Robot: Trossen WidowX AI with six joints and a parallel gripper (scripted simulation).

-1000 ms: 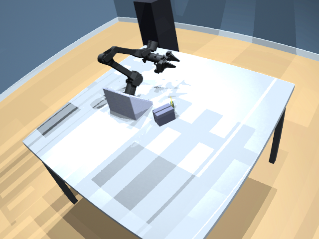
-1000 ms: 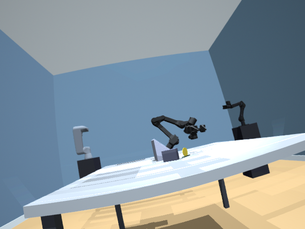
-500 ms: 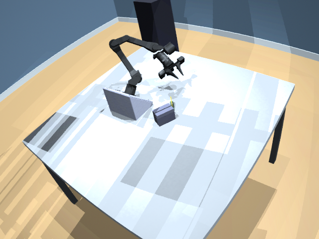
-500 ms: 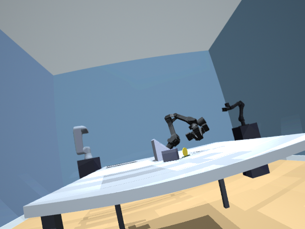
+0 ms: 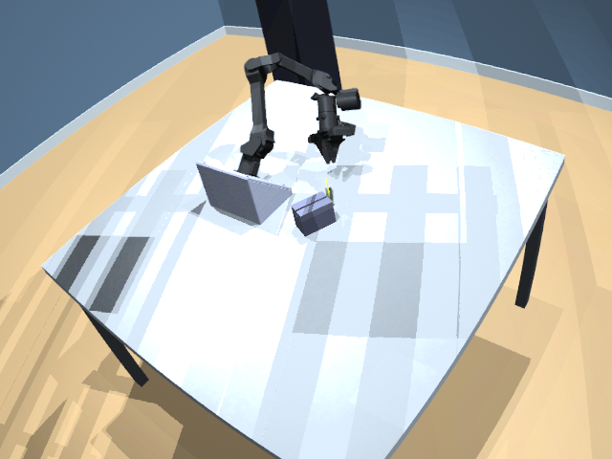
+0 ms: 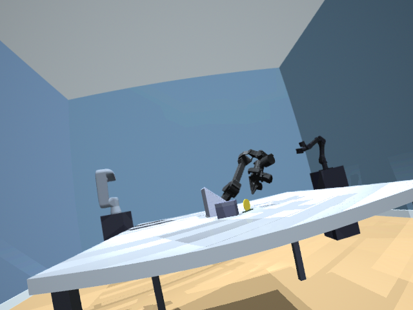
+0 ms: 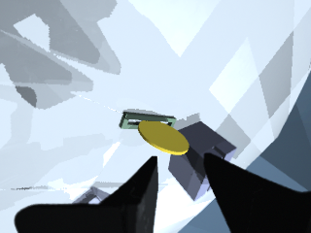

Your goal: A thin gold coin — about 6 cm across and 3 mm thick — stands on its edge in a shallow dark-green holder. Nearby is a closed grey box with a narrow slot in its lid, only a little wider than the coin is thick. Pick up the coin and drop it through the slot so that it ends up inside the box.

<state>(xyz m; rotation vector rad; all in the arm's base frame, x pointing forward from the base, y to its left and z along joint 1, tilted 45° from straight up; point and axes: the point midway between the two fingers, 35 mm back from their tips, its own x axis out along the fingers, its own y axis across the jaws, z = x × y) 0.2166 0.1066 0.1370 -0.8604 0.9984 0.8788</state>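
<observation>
My gripper tip is 20 mm short of the gold coin, 40 mm to the left of it and 60 mm above it.
</observation>
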